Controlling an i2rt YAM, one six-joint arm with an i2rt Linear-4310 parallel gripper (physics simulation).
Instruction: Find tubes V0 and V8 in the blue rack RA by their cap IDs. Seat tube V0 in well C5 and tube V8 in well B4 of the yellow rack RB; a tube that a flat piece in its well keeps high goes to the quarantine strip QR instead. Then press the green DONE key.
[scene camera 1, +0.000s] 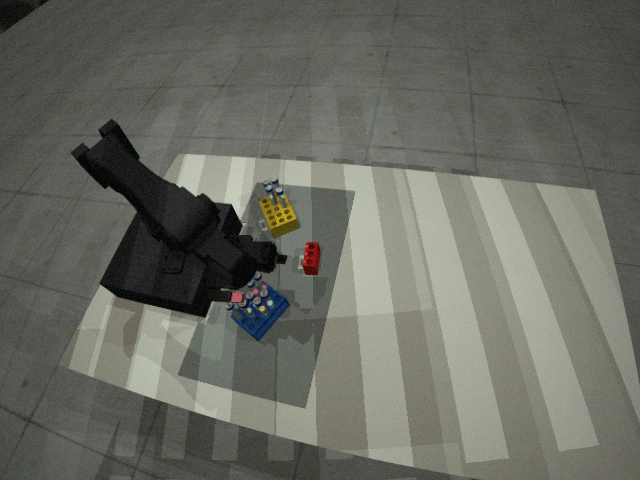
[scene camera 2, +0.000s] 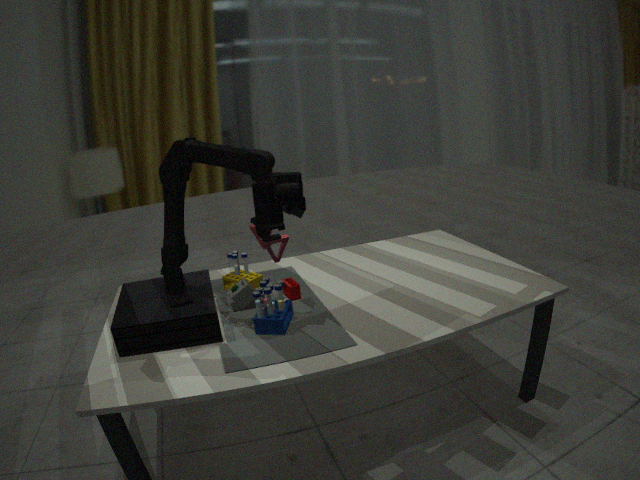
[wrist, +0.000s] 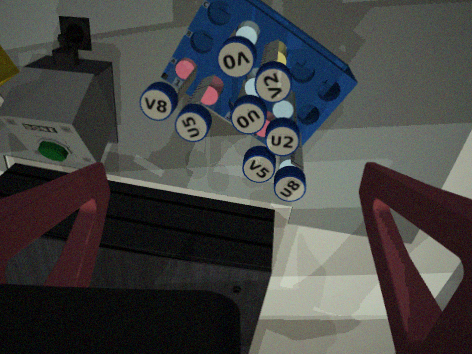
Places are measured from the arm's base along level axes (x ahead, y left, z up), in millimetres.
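Where they show: gripper, fingertip midpoint: (scene camera 2: 271, 255) (wrist: 234, 177); arm's base, link origin: (scene camera 2: 176, 292).
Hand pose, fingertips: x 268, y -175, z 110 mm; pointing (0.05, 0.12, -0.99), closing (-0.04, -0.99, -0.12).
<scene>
Each offset is from my fingertips to the top centre of the thing. "spot": to the spot under its first point. Level surfaces: height alone.
The blue rack RA {dx -15, dy +3, dz -161 mm} (wrist: 300, 47) (scene camera 1: 258, 333) (scene camera 2: 271, 326) holds several blue-capped tubes. In the wrist view, tube V0 {spot: dx +21, dy +8, dz -86 mm} (wrist: 237, 57) stands near the top middle, with a pale blue fill, and tube V8 {spot: dx -4, dy +56, dz -86 mm} (wrist: 159, 101) is the leftmost, with a pink fill. My gripper (wrist: 234, 177) (scene camera 2: 272, 250) is open and empty, high above the rack area. The yellow rack RB {dx -6, dy +326, dz -161 mm} (scene camera 1: 285, 228) (scene camera 2: 242, 279) (wrist: 6, 67) has blue-capped tubes at its far end. The red strip QR {dx +111, dy +163, dz -161 mm} (scene camera 1: 311, 267) (scene camera 2: 292, 290) stands beyond the racks. The green DONE key {spot: dx -68, dy +181, dz -138 mm} (wrist: 53, 150) is on a grey box; the arm hides it in scene camera 1.
Tubes U5 {spot: dx -19, dy +37, dz -86 mm} (wrist: 193, 123), V2 {spot: dx +7, dy -11, dz -86 mm} (wrist: 273, 81), U0 {spot: dx -13, dy +3, dz -86 mm} (wrist: 248, 114), U2 {spot: dx -26, dy -17, dz -86 mm} (wrist: 282, 136), V5 {spot: dx -46, dy -3, dz -86 mm} (wrist: 259, 164) and U8 {dx -65, dy -23, dz -87 mm} (wrist: 290, 183) stand close together around the two named tubes. The grey DONE box {dx -50, dy +185, dz -128 mm} (wrist: 45, 100) stands between the racks. The black arm base (scene camera 2: 165, 330) is beside the grey mat {dz -211 mm} (scene camera 2: 320, 335).
</scene>
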